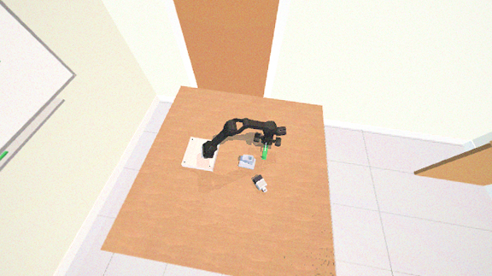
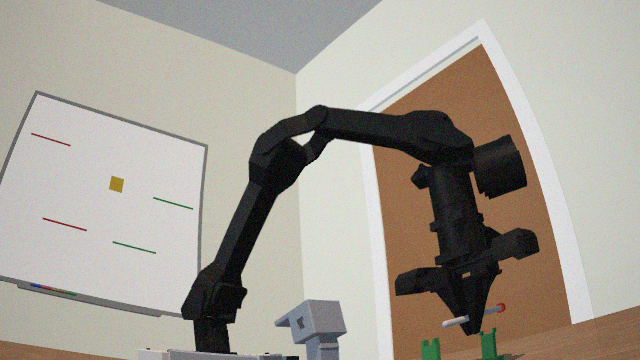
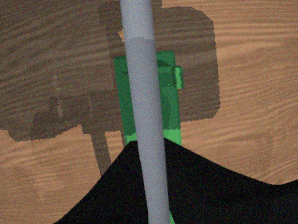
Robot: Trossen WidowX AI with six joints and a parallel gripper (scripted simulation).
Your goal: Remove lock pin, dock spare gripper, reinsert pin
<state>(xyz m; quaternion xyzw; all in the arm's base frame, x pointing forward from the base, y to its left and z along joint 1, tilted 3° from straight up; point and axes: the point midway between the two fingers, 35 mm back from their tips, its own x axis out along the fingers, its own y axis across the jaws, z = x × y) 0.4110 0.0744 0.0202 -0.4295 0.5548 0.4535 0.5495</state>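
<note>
Right now my gripper tip is 3 cm to the left of the green stand and 2 cm above it. From my gripper tip the other things lie so: grey mount (13 cm behind, 13 cm to the right, 1 cm above); then spare gripper (5 cm behind, 29 cm to the right, 2 cm below).
</note>
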